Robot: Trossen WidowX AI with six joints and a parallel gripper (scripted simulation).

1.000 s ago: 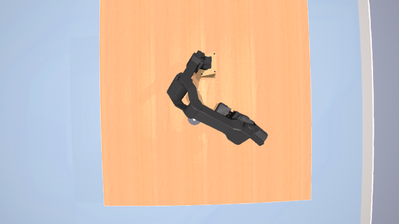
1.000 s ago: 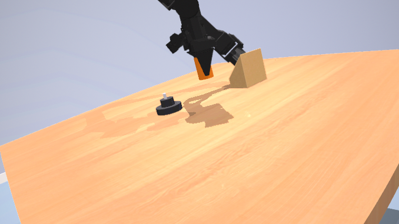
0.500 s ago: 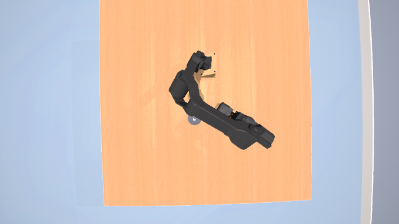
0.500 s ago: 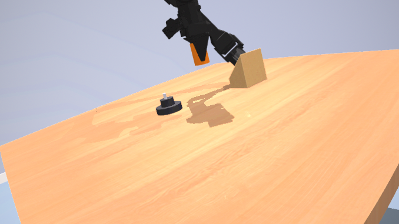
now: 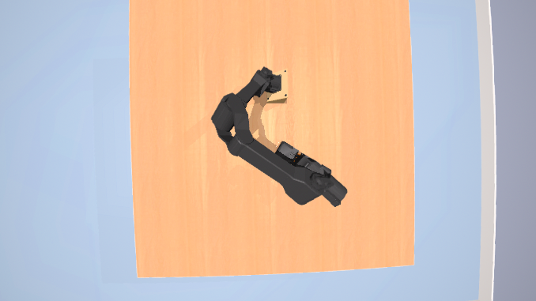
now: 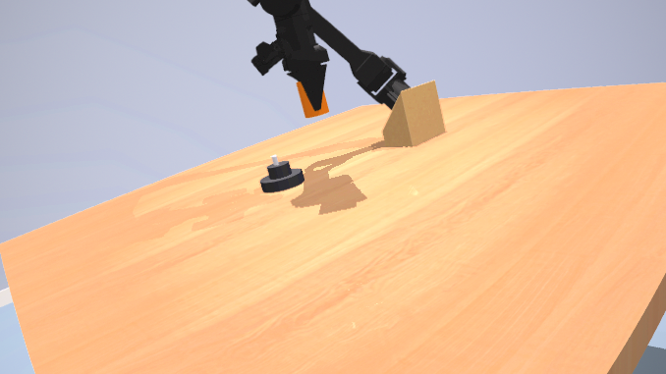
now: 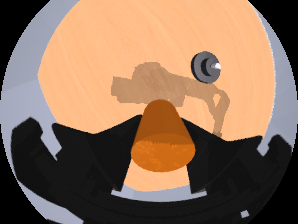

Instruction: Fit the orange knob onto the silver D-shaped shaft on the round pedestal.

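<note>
The round pedestal lies 1 cm ahead of my gripper tip, 15 cm to the right of it and 11 cm below it. The rest, counted from my gripper tip: orange knob 4 cm above.
</note>
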